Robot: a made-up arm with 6 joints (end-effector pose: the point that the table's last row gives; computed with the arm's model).
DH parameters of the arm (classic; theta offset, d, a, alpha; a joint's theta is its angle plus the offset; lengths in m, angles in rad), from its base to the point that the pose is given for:
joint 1: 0 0.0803 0 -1.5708
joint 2: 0.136 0 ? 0
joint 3: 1.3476 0 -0.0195 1.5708
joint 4: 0 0.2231 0 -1.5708
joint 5: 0 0 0.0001 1.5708
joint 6: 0 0.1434 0 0
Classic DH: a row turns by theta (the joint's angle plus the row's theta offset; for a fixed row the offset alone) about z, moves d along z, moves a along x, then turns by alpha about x.
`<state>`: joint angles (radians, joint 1 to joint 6).
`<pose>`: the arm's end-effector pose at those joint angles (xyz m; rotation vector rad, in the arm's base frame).
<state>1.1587 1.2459 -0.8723 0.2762 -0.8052 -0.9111</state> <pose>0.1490 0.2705 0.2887 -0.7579 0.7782 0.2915</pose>
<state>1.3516 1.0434 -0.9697 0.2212 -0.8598 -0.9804</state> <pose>0.0761 0.2320 0.3845 -0.5598 0.4714 0.4346</pose>
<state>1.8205 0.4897 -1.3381 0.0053 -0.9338 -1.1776</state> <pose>0.0200 -0.0759 0.5191 0.3033 -0.0180 0.6418</pose>
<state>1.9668 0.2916 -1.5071 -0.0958 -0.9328 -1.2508</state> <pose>0.0745 -0.2066 0.4917 0.6765 -0.0303 0.6085</pose>
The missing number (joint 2, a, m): -0.1888
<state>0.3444 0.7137 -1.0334 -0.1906 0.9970 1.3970</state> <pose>0.1873 0.0429 0.2504 1.1118 1.9542 0.7614</pose>
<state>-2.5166 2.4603 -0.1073 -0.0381 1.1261 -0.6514</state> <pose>0.0825 0.0656 0.0299 1.5063 1.1898 2.4709</pose>
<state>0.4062 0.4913 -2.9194 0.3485 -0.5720 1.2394</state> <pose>-0.4355 -0.2162 0.3177 -0.7816 -1.5620 1.6488</pose>
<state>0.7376 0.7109 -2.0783 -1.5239 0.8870 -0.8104</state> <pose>-0.0014 -0.1514 0.5349 -0.1329 0.9929 -1.5288</pose>
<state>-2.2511 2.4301 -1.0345 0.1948 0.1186 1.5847</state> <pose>-0.1584 -0.2010 -0.1692 2.7052 -1.2835 -0.0180</pose>
